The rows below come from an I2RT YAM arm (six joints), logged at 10 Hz.
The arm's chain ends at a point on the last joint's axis. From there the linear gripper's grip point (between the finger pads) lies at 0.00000 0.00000 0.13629 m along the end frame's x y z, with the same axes.
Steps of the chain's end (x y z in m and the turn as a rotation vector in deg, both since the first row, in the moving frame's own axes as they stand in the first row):
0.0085 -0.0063 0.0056 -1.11 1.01 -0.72
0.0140 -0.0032 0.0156 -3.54 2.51 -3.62
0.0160 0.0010 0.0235 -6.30 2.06 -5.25
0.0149 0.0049 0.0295 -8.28 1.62 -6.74
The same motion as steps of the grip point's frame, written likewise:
0.0109 -0.0037 0.0056 -1.11 1.01 -0.72
0.0202 0.0050 0.0152 -3.54 2.51 -3.62
0.0216 0.0157 0.0226 -6.30 2.06 -5.25
0.0199 0.0243 0.0280 -8.28 1.62 -6.74

